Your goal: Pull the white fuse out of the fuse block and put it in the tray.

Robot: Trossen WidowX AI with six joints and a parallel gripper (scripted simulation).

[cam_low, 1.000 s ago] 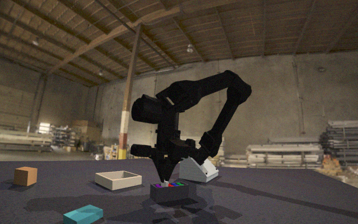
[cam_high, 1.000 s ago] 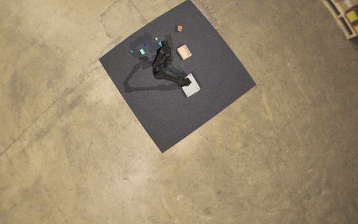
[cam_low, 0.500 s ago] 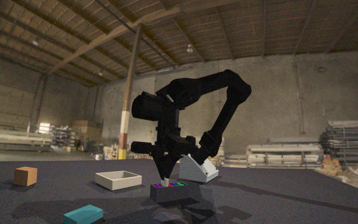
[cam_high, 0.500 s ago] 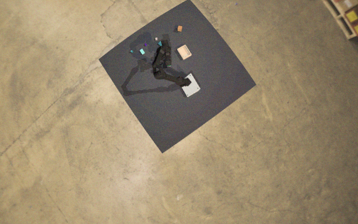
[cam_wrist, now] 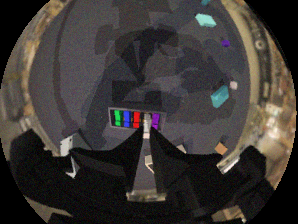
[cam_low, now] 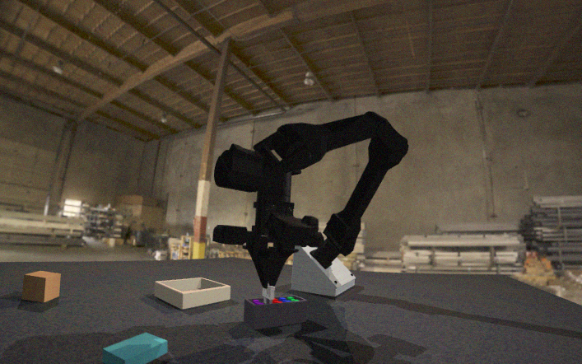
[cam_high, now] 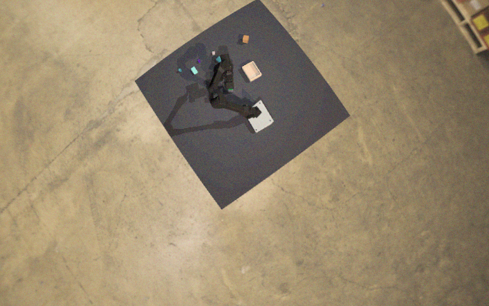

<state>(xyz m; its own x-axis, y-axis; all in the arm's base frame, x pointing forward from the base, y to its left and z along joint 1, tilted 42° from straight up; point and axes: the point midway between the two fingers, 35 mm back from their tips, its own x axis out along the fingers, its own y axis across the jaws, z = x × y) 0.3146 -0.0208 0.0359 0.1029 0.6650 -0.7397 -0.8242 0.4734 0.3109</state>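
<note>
The beige tray is 20 mm behind my gripper tip, 190 mm to the right of it and 60 mm below it. From my gripper tip the other things lie so: white fuse (10 mm below).
</note>
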